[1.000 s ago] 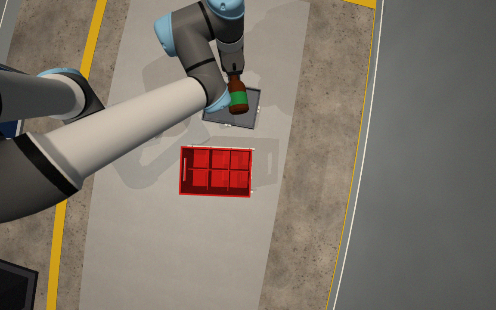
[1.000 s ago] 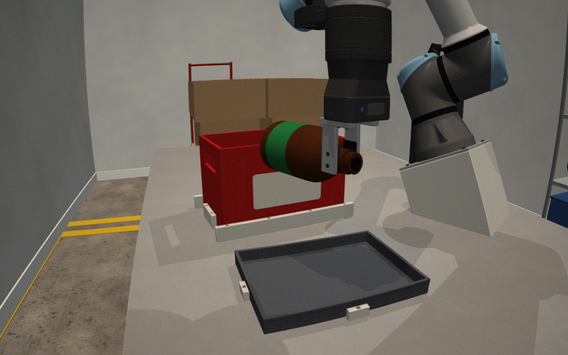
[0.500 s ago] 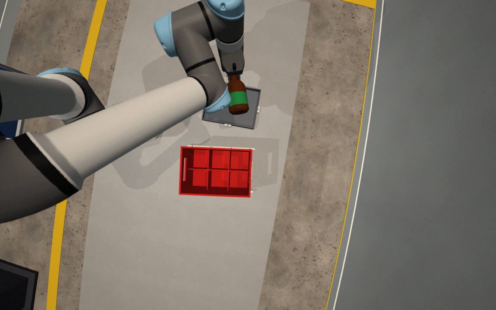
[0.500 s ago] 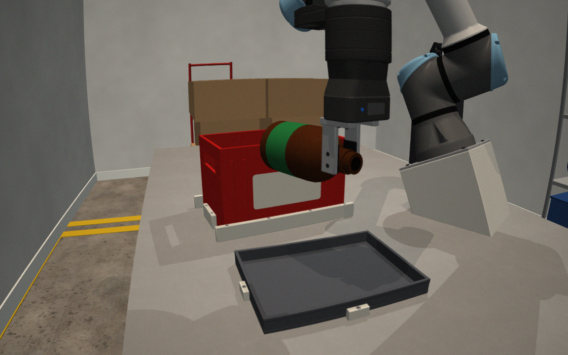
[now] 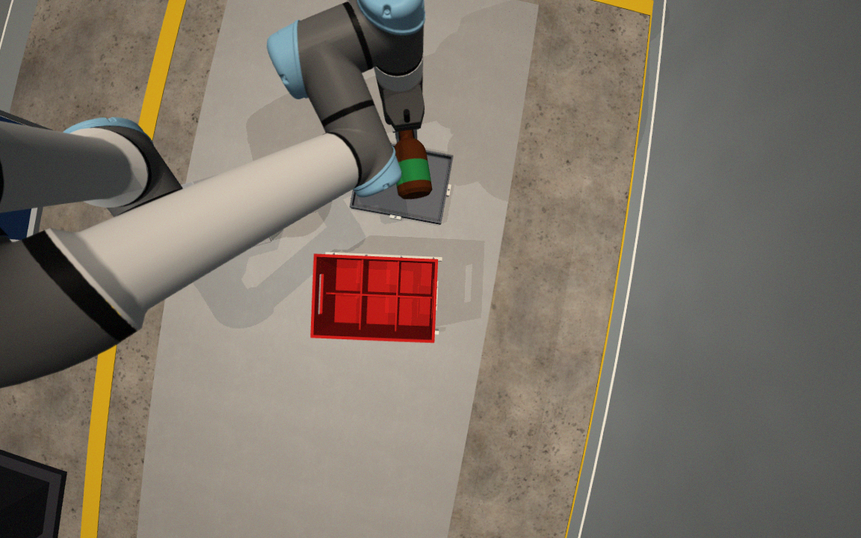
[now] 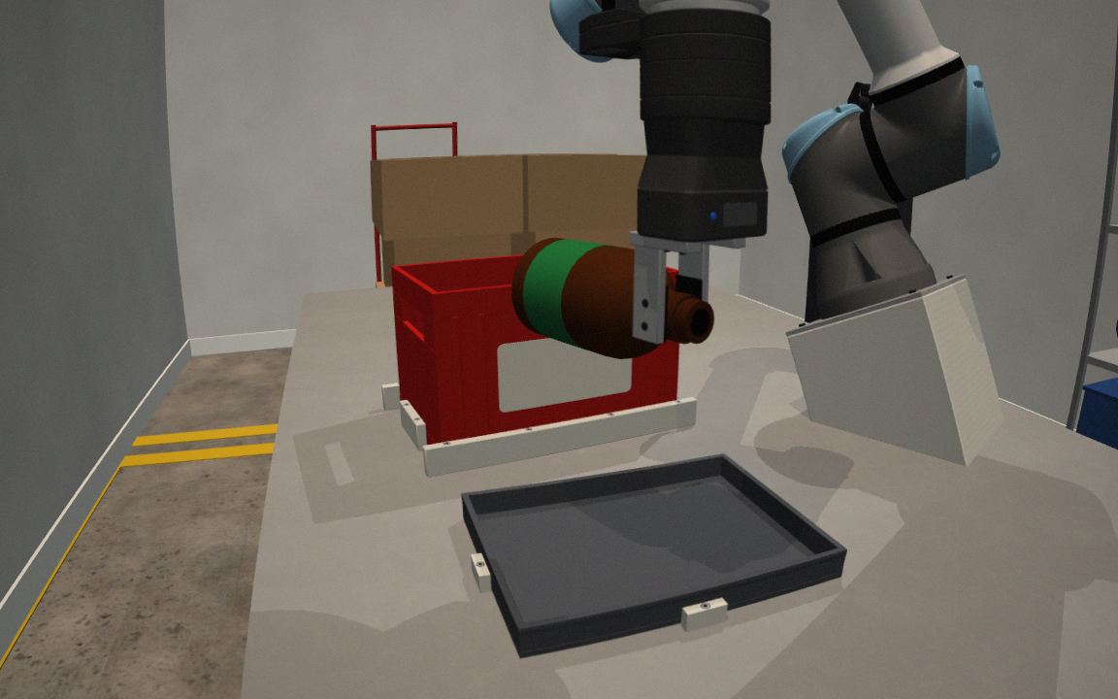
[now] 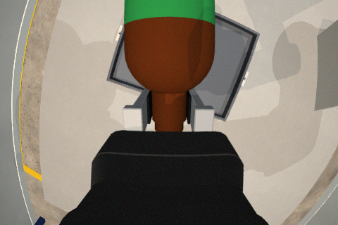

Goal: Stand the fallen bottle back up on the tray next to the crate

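The bottle lies 50 mm to the right of my hand, 20 mm ahead of it and 10 mm below it. From my hand the other things lie so: red crate: 360 mm to the right, 120 mm below, 20 mm ahead; dark grey tray: 190 mm below, 50 mm to the right, 10 mm behind.
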